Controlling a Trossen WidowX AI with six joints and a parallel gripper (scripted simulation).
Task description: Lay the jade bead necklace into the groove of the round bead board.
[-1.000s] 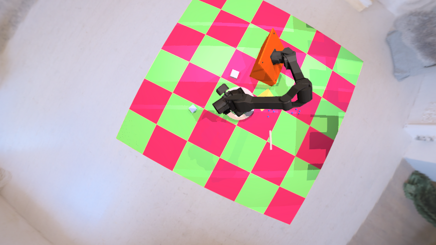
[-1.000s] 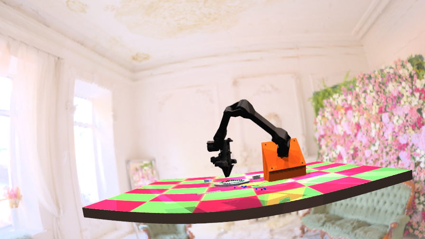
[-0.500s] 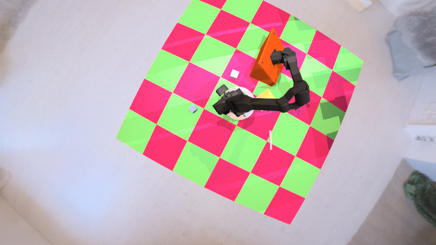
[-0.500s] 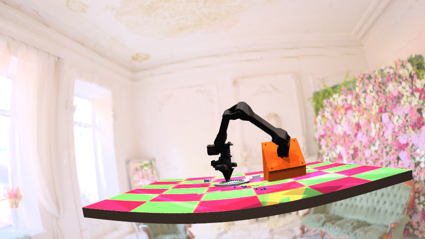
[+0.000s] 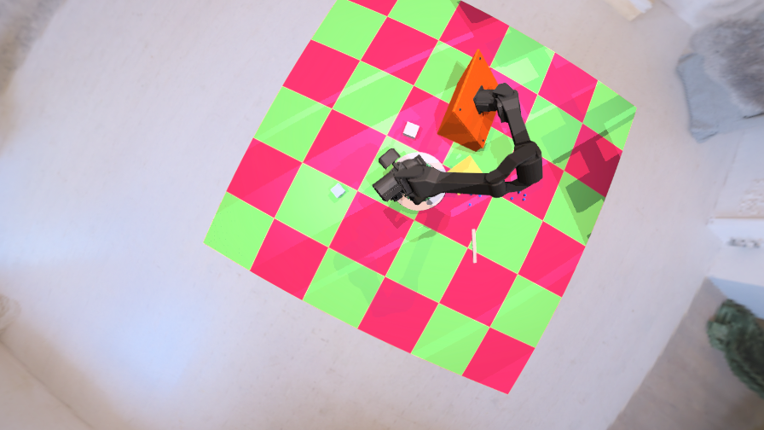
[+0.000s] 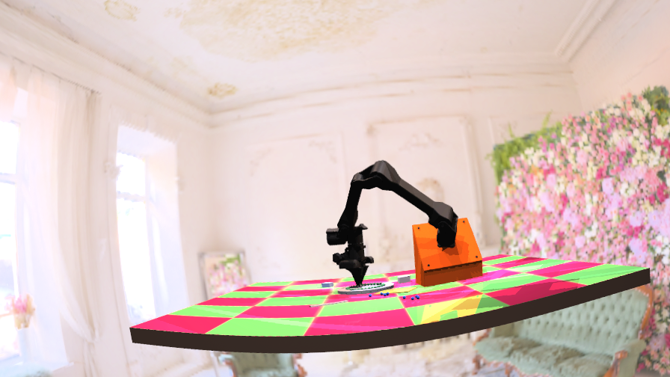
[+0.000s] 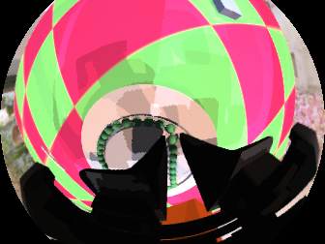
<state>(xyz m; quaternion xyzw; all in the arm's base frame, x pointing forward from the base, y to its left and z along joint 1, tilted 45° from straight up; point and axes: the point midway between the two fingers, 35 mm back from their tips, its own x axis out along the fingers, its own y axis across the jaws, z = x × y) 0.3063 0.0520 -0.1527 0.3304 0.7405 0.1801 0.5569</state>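
Right now my gripper tip is 5 cm to the right of the round bead board, 3 cm past it and 1 cm above it. Also, from my gripper tip: pale blue cube 17 cm to the right, 15 cm ahead, 1 cm below; then white cube 16 cm behind, 7 cm to the right; then yellow patch 17 cm to the left, 14 cm behind, 1 cm below.
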